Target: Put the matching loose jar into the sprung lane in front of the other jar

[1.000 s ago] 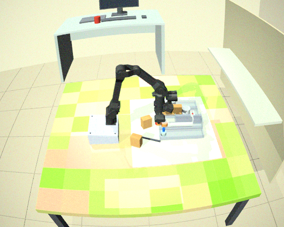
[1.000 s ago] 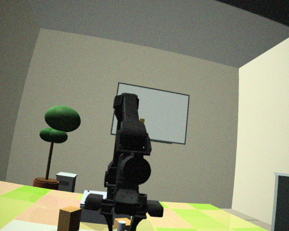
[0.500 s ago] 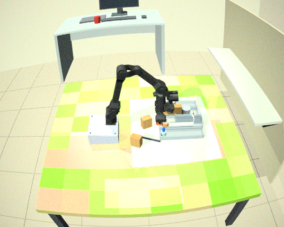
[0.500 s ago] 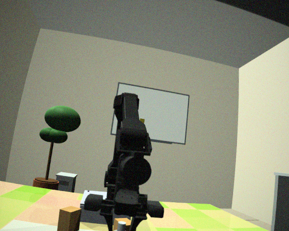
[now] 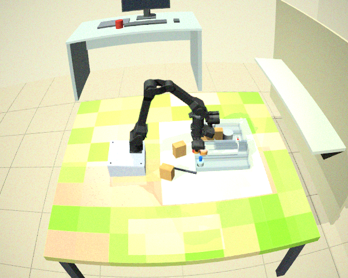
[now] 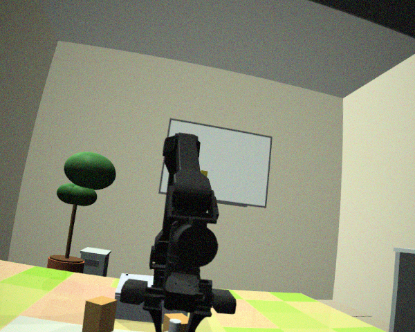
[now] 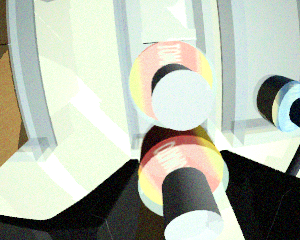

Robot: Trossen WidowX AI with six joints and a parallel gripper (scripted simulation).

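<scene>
My gripper tip is 100 mm to the left of the thin dark rod, 80 mm past it and 40 mm above it. Round my gripper tip: grey lane fixture: 170 mm ahead, 30 mm below, 20 mm to the left.
</scene>
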